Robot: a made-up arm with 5 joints.
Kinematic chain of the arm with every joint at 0, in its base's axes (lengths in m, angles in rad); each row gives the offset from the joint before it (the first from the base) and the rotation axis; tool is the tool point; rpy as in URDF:
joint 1: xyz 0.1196 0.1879 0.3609 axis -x
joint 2: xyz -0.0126 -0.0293 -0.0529 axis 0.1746 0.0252 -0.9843
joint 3: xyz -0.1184 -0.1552 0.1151 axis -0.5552 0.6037 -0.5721
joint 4: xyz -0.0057 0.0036 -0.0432 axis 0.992 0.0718 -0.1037
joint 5: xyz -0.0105 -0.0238 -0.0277 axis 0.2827 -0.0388 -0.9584
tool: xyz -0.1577 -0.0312 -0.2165 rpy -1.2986 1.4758 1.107
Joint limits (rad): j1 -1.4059..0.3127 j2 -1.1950..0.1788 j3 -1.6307..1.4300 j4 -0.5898..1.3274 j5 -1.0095..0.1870
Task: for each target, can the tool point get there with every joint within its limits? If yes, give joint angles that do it. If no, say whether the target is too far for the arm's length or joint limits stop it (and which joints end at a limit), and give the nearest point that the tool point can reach.
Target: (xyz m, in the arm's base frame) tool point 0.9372 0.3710 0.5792
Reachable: no: too far | nearest point 0.4194 0.2469 0.3051 | short by 0.599 m
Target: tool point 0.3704 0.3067 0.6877
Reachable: no: joint limits stop it (at a limit: joint 1, joint 2, joint 3, joint 5) | nearest point 0.2975 0.2620 0.4262 | short by 0.275 m
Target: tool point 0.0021 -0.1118 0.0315
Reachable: yes | joints -0.6167 -1.0200 0.7685 0.5474 -0.2421
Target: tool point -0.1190 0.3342 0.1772
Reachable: yes | joints -0.9807 -0.1587 -0.6401 0.8071 -0.2787
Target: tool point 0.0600 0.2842 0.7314
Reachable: no: joint limits stop it (at a limit: joint 1, joint 2, joint 3, joint 5) | nearest point -0.0019 0.3051 0.4913 | short by 0.249 m
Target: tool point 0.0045 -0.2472 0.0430
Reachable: yes | joints -0.7768 -0.5638 0.7249 -0.2572 -0.8417
